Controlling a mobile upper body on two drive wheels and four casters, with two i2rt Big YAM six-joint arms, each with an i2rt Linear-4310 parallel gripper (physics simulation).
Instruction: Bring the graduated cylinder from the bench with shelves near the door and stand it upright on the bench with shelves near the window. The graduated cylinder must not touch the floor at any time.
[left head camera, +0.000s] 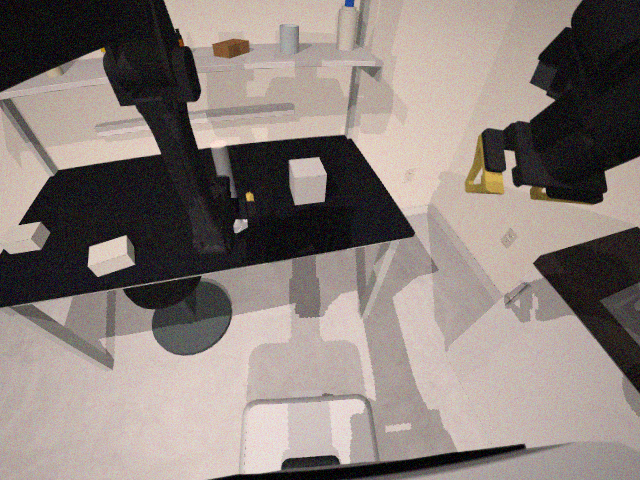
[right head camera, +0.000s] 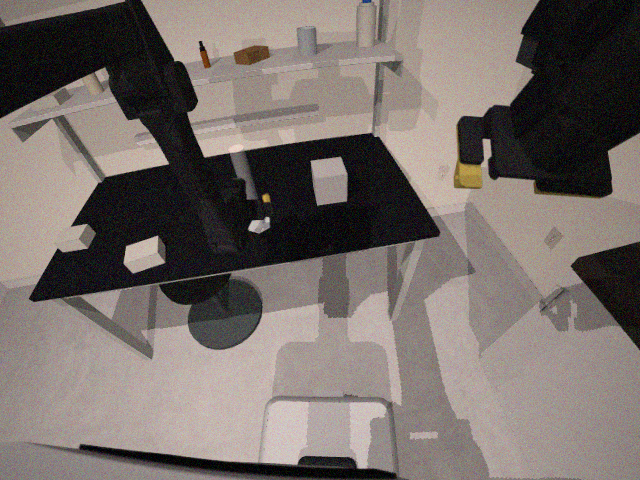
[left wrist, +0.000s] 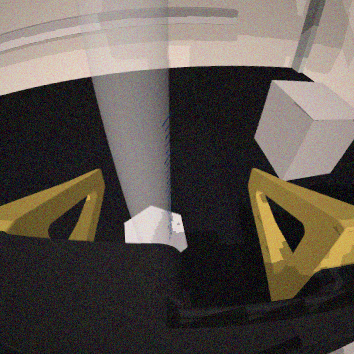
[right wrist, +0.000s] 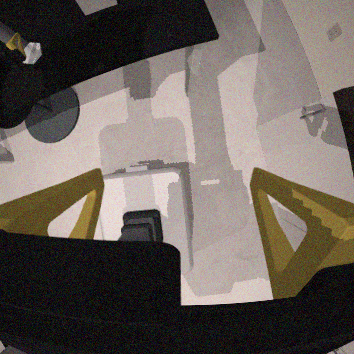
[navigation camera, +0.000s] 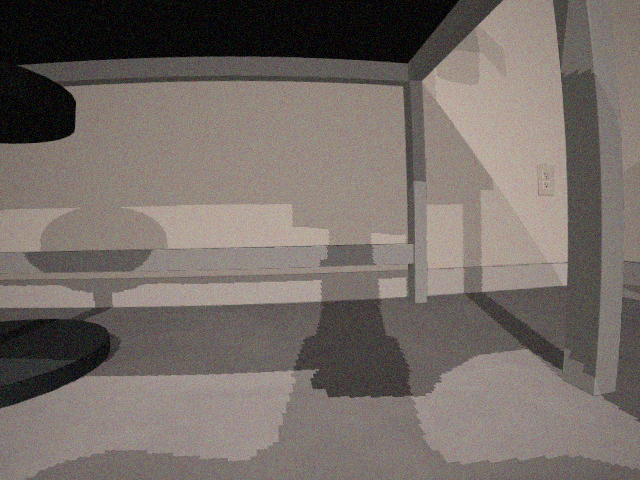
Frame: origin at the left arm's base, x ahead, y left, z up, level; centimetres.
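Where they show: left gripper, fingertip midpoint: (left head camera: 234, 194) (right head camera: 254, 195) (left wrist: 175, 176) (right wrist: 5, 38); right gripper, fingertip midpoint: (left head camera: 499, 190) (right head camera: 495, 185) (right wrist: 176, 175).
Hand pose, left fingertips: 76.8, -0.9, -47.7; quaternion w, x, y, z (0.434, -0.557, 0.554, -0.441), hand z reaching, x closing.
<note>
After its pixels a point has its place, as x, y, z.
The clear graduated cylinder (left head camera: 222, 162) @(78.5, 1.2, -37.4) (right head camera: 241, 167) @(78.5, 1.1, -38.0) (left wrist: 135, 125) @(78.4, 1.5, -45.1) stands upright on the black-topped bench with shelves (left head camera: 367, 206) @(89.6, -48.2, -64.8) (right head camera: 392, 206) @(89.0, -48.7, -64.8) (left wrist: 215, 110) @(112.3, -10.6, -64.8). Its white hexagonal base (left head camera: 240, 225) @(79.0, 0.0, -63.8) (right head camera: 258, 225) @(78.5, 1.4, -62.9) (left wrist: 150, 225) (right wrist: 33, 52) @(79.6, -0.1, -63.1) is partly hidden by the left gripper's body in the left wrist view. My left gripper (left wrist: 175, 176) @(76.8, -0.9, -47.7) is open at the cylinder's lower part. The tube shows between its fingers, nearer the picture's left finger; contact cannot be told. My right gripper (left head camera: 516, 191) @(34.7, -46.0, -13.1) (right head camera: 509, 186) @(34.7, -46.0, -13.1) (right wrist: 176, 175) @(34.7, -46.0, -13.1) is open and empty, out to the right above the floor.
A white block (left head camera: 307, 180) @(91.3, -24.2, -53.5) (right head camera: 329, 180) @(91.4, -24.7, -53.6) (left wrist: 305, 127) @(91.1, -19.4, -53.6) stands right of the cylinder; two others lie left. The shelf (left head camera: 320, 55) @(123.0, -29.4, -19.1) holds bottles, a beaker and a brown box. A stool (left head camera: 191, 317) @(79.4, 40.5, -136.9) (right wrist: 52, 115) @(77.8, 38.7, -138.0) is under the bench. A dark counter (left head camera: 568, 273) @(44.1, -99.2, -50.0) is at right.
</note>
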